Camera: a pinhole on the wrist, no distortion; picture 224 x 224 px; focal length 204.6 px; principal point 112.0 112.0 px. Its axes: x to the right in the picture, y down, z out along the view. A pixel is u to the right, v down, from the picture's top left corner.
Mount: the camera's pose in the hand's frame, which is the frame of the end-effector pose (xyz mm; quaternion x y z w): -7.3 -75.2 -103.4 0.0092 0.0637 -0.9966 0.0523
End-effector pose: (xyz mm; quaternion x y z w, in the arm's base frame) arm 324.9 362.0 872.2 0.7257 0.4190 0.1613 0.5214
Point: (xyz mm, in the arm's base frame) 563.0 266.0 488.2
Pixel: 50 156
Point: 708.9 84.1 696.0
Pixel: 83 47
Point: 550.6 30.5 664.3
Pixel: 134 74
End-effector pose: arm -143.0 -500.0 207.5 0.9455 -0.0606 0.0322 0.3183
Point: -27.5 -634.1 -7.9
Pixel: 39 71
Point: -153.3 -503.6 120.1
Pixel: 117 52
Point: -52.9 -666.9 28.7
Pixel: 43 38
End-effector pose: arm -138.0 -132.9 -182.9 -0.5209 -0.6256 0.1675 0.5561
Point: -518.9 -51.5 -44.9
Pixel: 76 174
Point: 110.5 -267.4 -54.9
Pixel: behind the camera
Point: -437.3 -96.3 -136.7
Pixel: 104 134
